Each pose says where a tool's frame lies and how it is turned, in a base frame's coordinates. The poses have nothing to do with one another.
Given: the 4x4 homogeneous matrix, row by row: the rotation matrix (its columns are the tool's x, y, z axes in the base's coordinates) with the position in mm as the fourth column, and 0 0 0 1 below. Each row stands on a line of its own.
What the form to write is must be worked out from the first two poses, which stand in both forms.
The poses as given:
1:
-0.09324 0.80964 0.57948 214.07
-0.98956 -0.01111 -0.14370 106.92
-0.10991 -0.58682 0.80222 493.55
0 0 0 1
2:
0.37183 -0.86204 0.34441 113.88
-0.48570 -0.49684 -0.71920 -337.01
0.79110 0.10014 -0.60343 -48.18
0 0 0 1
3:
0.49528 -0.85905 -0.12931 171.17
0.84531 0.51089 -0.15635 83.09
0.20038 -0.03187 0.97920 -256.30
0 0 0 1
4:
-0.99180 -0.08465 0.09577 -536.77
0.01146 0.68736 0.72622 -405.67
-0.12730 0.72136 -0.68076 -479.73
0 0 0 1
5:
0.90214 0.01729 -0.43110 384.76
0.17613 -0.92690 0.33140 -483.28
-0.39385 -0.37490 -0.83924 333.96
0 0 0 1
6:
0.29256 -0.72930 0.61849 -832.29
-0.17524 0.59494 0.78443 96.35
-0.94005 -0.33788 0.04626 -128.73
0 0 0 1
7:
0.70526 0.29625 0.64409 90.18
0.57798 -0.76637 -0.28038 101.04
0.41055 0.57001 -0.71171 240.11
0 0 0 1
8:
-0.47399 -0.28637 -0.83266 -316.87
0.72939 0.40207 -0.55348 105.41
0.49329 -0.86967 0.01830 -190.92
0 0 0 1
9:
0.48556 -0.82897 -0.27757 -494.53
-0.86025 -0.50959 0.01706 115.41
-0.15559 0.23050 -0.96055 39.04
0 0 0 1
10:
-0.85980 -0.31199 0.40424 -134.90
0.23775 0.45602 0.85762 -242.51
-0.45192 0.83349 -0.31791 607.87
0 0 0 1
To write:
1: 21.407 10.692 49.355; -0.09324 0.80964 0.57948; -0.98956 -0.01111 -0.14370; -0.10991 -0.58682 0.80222
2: 11.388 -33.701 -4.818; 0.37183 -0.86204 0.34441; -0.48570 -0.49684 -0.71920; 0.79110 0.10014 -0.60343
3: 17.117 8.309 -25.630; 0.49528 -0.85905 -0.12931; 0.84531 0.51089 -0.15635; 0.20038 -0.03187 0.97920
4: -53.677 -40.567 -47.973; -0.99180 -0.08465 0.09577; 0.01146 0.68736 0.72622; -0.12730 0.72136 -0.68076
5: 38.476 -48.328 33.396; 0.90214 0.01729 -0.43110; 0.17613 -0.92690 0.33140; -0.39385 -0.37490 -0.83924
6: -83.229 9.635 -12.873; 0.29256 -0.72930 0.61849; -0.17524 0.59494 0.78443; -0.94005 -0.33788 0.04626
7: 9.018 10.104 24.011; 0.70526 0.29625 0.64409; 0.57798 -0.76637 -0.28038; 0.41055 0.57001 -0.71171
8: -31.687 10.541 -19.092; -0.47399 -0.28637 -0.83266; 0.72939 0.40207 -0.55348; 0.49329 -0.86967 0.01830
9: -49.453 11.541 3.904; 0.48556 -0.82897 -0.27757; -0.86025 -0.50959 0.01706; -0.15559 0.23050 -0.96055
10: -13.490 -24.251 60.787; -0.85980 -0.31199 0.40424; 0.23775 0.45602 0.85762; -0.45192 0.83349 -0.31791
